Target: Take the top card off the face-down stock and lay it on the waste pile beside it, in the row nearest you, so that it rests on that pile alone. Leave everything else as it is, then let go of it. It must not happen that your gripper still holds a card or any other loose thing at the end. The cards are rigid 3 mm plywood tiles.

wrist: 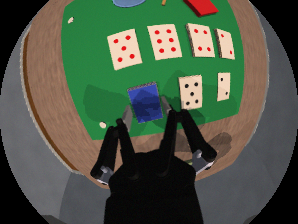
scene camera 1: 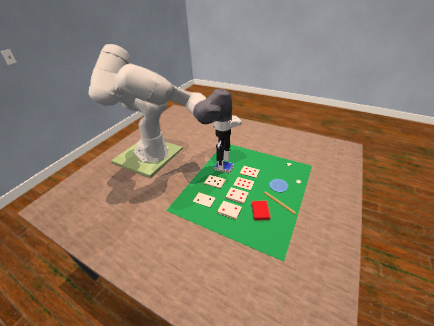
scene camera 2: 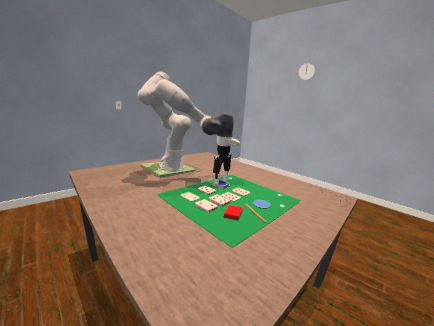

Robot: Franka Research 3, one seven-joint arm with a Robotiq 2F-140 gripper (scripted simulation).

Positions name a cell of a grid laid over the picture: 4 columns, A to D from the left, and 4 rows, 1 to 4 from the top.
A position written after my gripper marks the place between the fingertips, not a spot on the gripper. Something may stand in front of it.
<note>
In view: my gripper (wrist: B2) and a mat (wrist: B2).
</note>
